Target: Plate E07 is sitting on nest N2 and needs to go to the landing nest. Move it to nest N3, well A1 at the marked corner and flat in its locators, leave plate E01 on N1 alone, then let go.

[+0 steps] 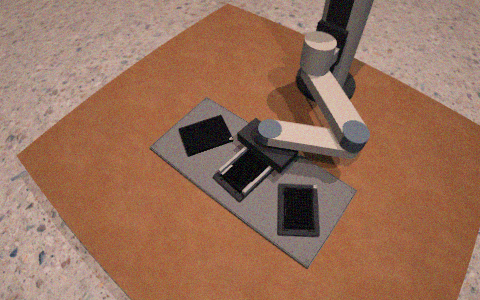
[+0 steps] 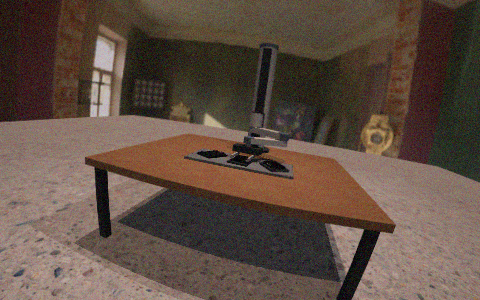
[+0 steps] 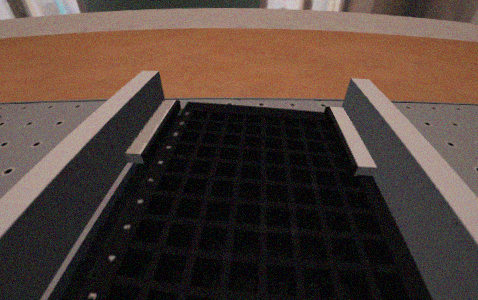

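Note:
Plate E07, black with a grid of wells, sits on nest N2, the middle nest. My gripper is open; its two pale-topped fingers stand low along both long sides of E07, their pads close to its edges. A second black welled plate, apparently E01, sits in the dark grey nest at the right. At the left lies a plain black nest showing no wells, apparently N3, with a pale mark at one corner. Labels are unreadable.
The nests stand on a grey perforated board on the brown table. The arm's column rises behind the board. The arm's pale links reach over the board's back edge.

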